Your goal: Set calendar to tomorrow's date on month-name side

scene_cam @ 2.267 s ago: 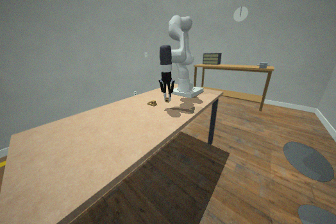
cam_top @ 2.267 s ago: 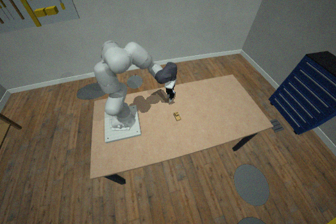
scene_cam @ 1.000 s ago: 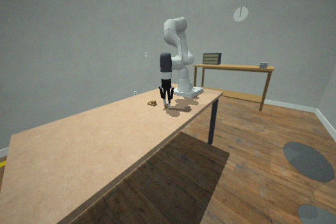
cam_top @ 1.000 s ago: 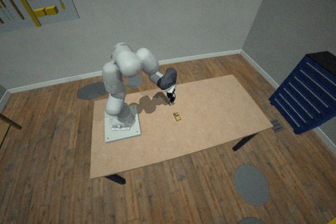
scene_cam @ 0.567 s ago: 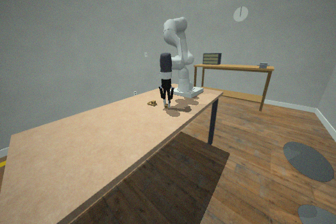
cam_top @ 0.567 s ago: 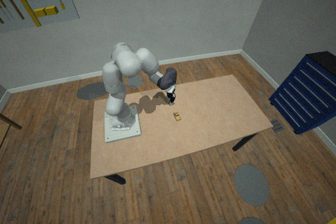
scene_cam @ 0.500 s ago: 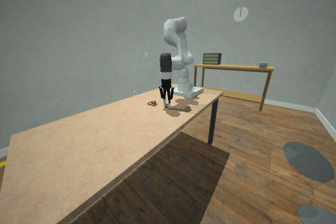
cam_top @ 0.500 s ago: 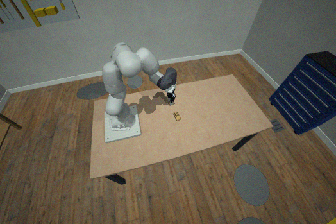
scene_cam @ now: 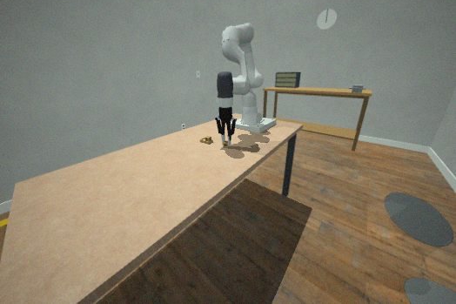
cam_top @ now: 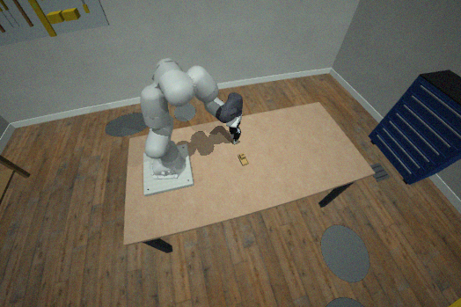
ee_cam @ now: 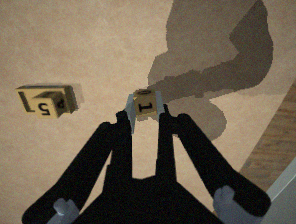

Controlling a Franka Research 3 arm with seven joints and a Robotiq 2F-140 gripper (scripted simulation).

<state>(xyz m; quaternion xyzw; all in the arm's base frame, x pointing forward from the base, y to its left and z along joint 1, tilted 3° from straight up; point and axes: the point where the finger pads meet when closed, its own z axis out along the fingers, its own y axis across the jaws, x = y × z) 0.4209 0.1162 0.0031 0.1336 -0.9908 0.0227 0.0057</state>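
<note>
Now: the wooden digit cube 3 cm below my hand. Also, from my hand: wooden tray 16 cm to the right, 4 cm below, 2 cm ahead.
</note>
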